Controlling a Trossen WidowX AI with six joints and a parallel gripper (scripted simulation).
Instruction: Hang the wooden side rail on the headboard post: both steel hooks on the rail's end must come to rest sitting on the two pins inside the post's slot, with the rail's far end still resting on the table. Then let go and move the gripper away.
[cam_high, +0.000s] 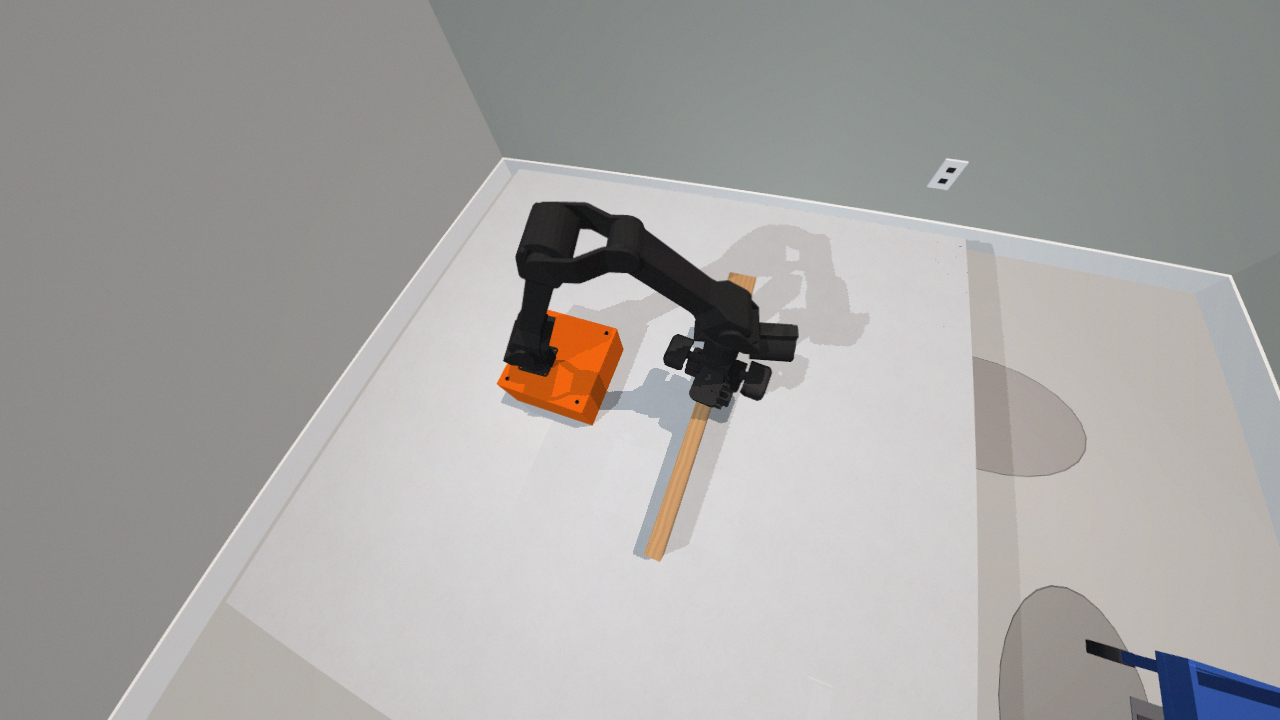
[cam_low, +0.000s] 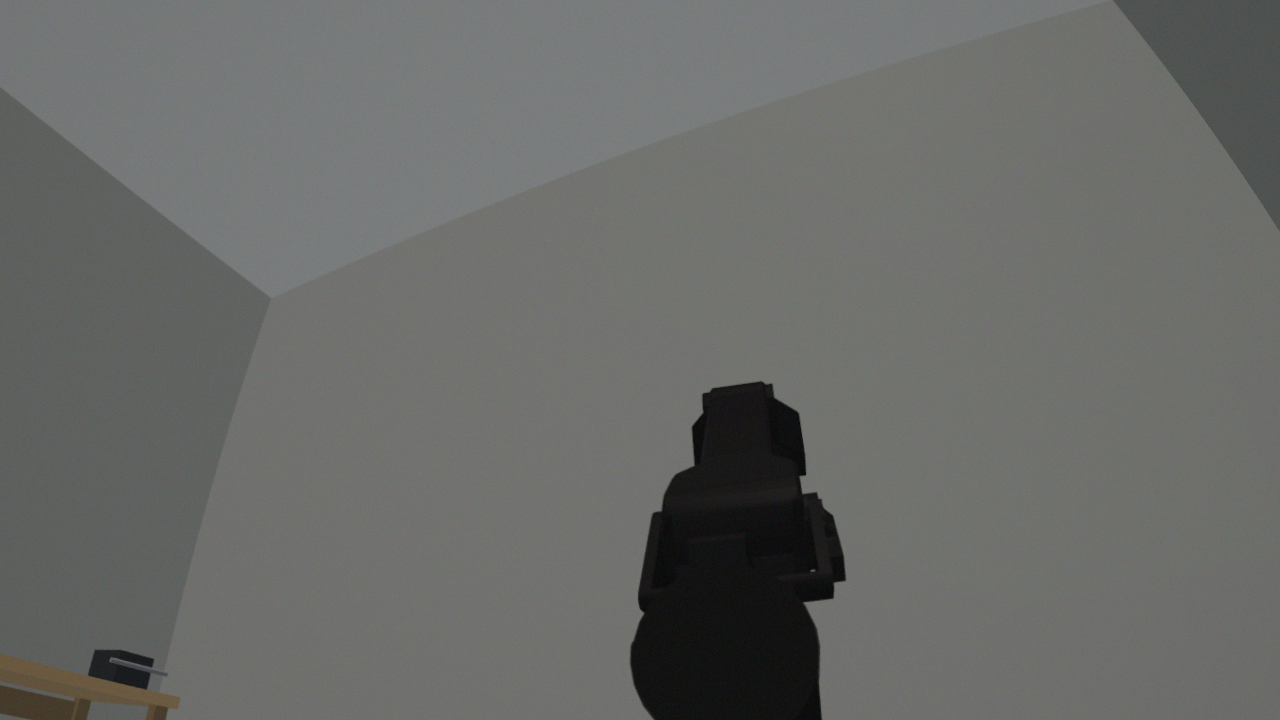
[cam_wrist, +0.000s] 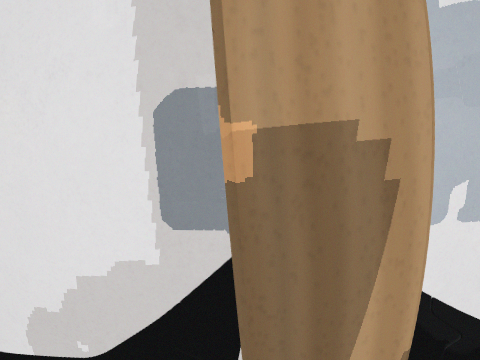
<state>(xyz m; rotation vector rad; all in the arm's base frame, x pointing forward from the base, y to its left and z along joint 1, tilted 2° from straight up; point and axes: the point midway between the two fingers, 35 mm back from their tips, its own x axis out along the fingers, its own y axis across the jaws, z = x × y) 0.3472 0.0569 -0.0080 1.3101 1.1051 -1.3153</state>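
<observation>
My gripper tip is 140 mm to the right of the headboard post, 40 mm below it and 10 mm short of it.
</observation>
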